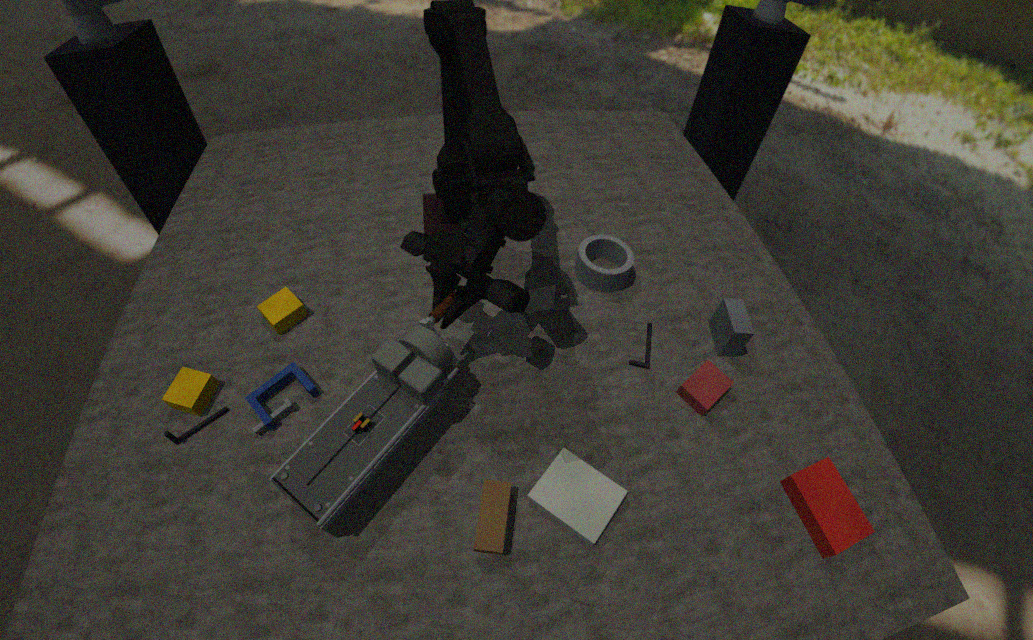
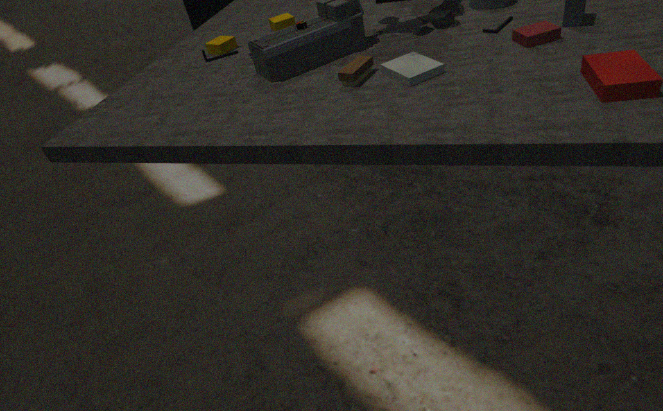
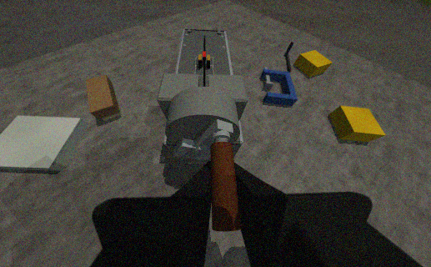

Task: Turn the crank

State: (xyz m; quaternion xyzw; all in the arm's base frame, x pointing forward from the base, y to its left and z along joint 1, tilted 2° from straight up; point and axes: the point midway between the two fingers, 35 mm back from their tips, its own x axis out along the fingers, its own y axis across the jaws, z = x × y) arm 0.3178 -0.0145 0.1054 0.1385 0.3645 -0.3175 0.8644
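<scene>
My gripper tip is 2 cm below the brown crank handle, 1 cm to the right of it and 1 cm past it. From my gripper tip the other things lie so: white plate (23 cm ahead, 17 cm to the left, 8 cm below); red pointer (14 cm ahead, 10 cm to the right, 1 cm below); brown block (25 cm ahead, 8 cm below, 6 cm to the left).
</scene>
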